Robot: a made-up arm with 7 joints.
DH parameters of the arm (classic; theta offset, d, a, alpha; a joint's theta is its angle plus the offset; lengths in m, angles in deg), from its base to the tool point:
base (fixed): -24.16 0 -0.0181 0
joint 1: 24.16 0.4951 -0.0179 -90
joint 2: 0 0.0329 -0.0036 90
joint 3: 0 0.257 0.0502 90
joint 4: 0 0.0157 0.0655 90
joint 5: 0 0.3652 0.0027 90
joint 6: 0 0.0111 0.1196 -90
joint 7: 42.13 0 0.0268 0
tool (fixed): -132.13 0.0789 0 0
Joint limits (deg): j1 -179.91..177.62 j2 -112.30..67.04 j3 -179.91..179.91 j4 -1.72..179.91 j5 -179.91..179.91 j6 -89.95..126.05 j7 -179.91..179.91
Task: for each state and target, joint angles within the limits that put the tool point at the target. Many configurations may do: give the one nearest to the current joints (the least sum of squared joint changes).
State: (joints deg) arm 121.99 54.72 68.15 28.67 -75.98 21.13 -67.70
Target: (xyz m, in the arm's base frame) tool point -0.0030 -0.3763 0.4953
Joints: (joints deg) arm 147.20 62.36 88.16 19.77 -77.28 19.24 -67.32
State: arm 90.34 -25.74 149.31 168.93 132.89 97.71 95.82
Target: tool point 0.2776 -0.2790 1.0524
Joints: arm 125.33 -36.53 145.25 179.91 130.32 115.85 96.66
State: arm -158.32 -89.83 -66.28 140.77 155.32 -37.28 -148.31
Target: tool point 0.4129 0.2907 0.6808
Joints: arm -179.48 -79.93 -54.13 133.21 162.83 -53.23 -146.48
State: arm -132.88 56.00 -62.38 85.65 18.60 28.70 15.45
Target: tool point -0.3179 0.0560 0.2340
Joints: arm -117.28 41.96 -44.98 32.74 20.18 43.23 22.00
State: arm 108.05 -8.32 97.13 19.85 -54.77 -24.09 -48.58
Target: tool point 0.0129 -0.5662 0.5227
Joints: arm 135.28 -23.04 122.97 58.71 -45.87 -10.62 -47.15
